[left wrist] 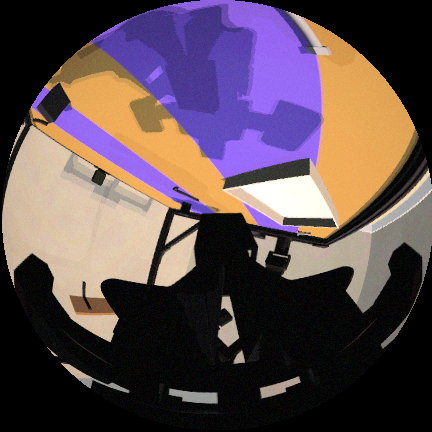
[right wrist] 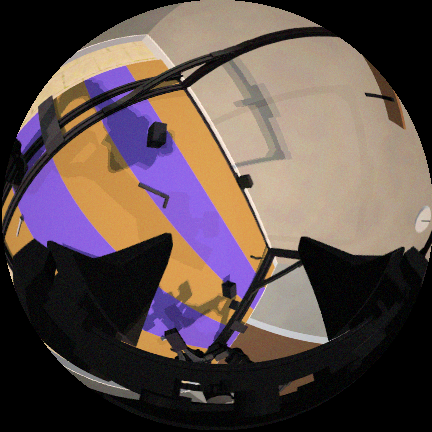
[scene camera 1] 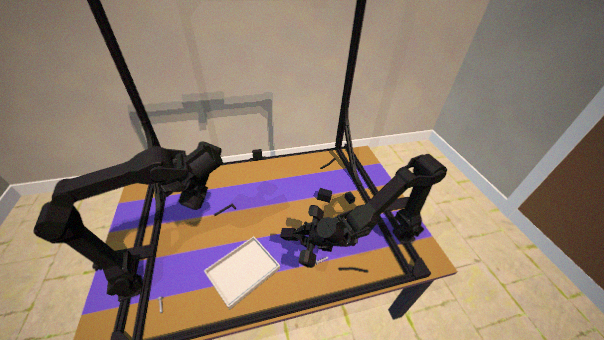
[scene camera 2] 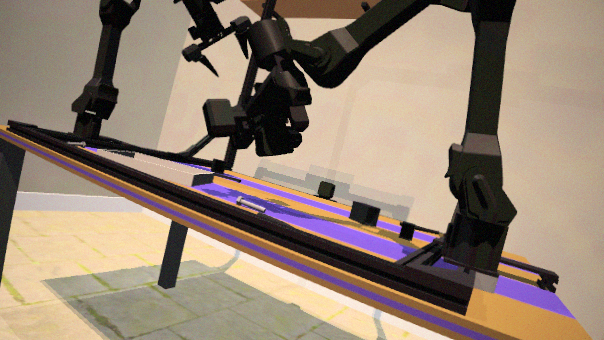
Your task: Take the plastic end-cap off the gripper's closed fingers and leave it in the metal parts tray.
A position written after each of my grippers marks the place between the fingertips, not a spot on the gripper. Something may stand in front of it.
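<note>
Metal parts tray [scene camera 1: 236, 275], [scene camera 2: 163, 169], [left wrist: 293, 193]. Plastic end-cap [left wrist: 228, 231]. My left gripper [scene camera 2: 242, 136], [scene camera 1: 290, 234], [left wrist: 222, 248]. My right gripper [scene camera 2: 233, 67], [scene camera 1: 211, 173], [right wrist: 238, 242]: open, holds nothing.
</note>
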